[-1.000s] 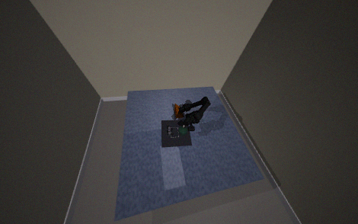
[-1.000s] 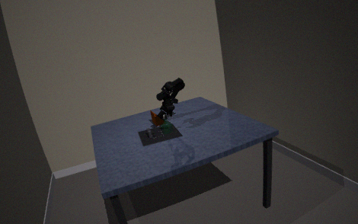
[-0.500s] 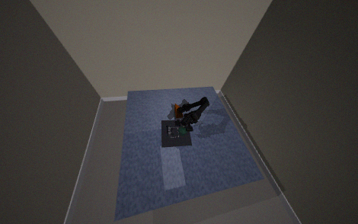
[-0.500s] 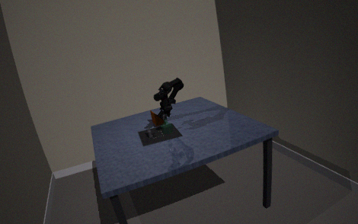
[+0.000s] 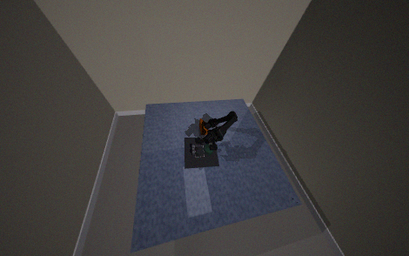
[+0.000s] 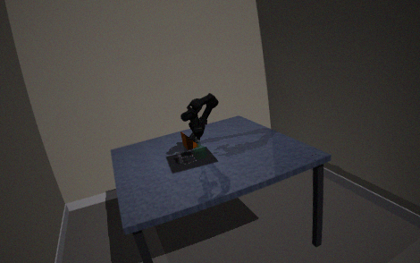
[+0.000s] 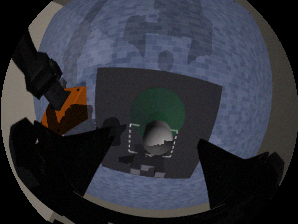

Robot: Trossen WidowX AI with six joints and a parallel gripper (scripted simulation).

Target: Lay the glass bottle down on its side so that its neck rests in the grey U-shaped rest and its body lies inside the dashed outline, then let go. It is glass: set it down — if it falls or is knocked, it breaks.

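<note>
My gripper tip is now 50 mm above the glass bottle. Also, from my gripper tip: dark mat 140 mm below, 80 mm to the right.
</note>
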